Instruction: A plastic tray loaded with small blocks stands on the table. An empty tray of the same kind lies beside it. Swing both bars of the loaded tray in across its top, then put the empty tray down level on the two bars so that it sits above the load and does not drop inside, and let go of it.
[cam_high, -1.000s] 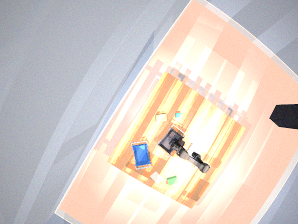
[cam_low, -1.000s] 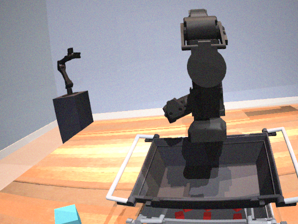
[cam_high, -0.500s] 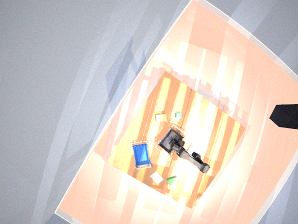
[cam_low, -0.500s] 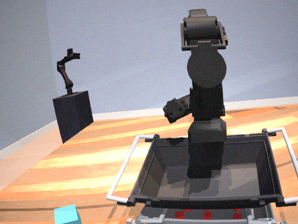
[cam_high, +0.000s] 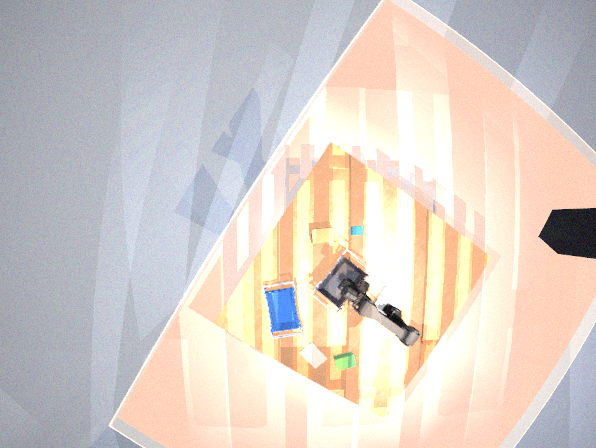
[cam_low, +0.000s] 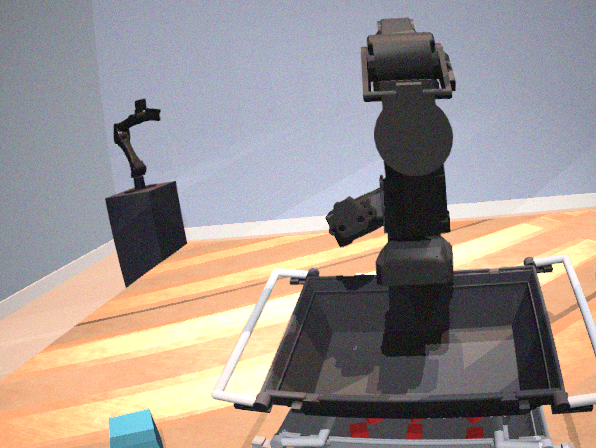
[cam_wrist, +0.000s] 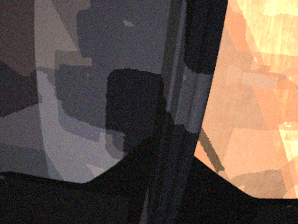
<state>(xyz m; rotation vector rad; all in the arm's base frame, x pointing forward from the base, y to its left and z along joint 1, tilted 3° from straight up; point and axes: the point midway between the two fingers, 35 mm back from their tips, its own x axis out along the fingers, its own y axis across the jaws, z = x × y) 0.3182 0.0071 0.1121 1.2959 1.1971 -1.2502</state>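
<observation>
Now: gripper tip 70 mm short of the dark tray, 10 mm to the left of it and 10 mm below it. From my gripper tip the other things lie so: cyan cube 290 mm to the right, 130 mm ahead, 90 mm below; then tan block 280 mm ahead, 160 mm to the right, 80 mm below; then green block 410 mm to the left, 280 mm behind, 90 mm below.
</observation>
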